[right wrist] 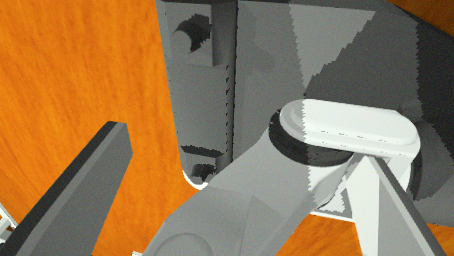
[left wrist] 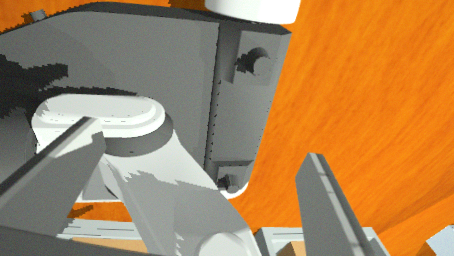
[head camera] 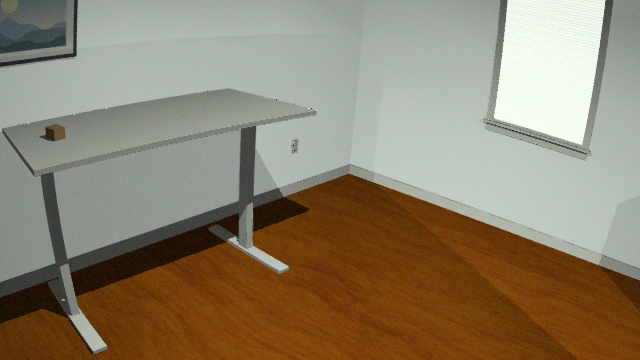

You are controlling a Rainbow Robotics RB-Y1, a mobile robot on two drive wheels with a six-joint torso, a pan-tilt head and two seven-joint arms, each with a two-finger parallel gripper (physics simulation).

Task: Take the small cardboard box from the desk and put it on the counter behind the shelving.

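Frame: origin at the robot's base, x right, y ahead, z up, level; millimetres.
Seen in the pictures: left gripper, between the fingertips: (left wrist: 203,149); right gripper, between the fingertips: (right wrist: 243,154).
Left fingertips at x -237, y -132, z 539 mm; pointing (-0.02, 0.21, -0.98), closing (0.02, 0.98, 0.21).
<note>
A point is followed by its place in that frame.
The small cardboard box (head camera: 55,132) @(x -1784, y 743, z 989 mm) is a brown cube that sits on the left end of the grey desk (head camera: 150,120) @(x -1692, y 1247, z 951 mm), in the head view at the left. The desk stands along the wall on two metal legs. My left gripper (left wrist: 203,149) @(x -237, y -132, z 539 mm) is open, with its fingers wide apart and no object between them; the robot's own base and arm show behind it. My right gripper (right wrist: 243,154) @(x 241, y -150, z 536 mm) is open in the same way, with the robot's own body behind it. Neither gripper shows in the head view, and both are away from the box. The counter does not show in the head view.
A window (head camera: 550,70) @(x -28, y 3325, z 1333 mm) is in the right wall, and a framed picture (head camera: 35,30) @(x -2229, y 868, z 1419 mm) hangs at the upper left. The desk's feet (head camera: 90,332) stand out onto the wooden floor (head camera: 350,280) @(x -900, y 2008, z 1 mm). Pale shelving parts with cardboard show at the bottom of the left wrist view.
</note>
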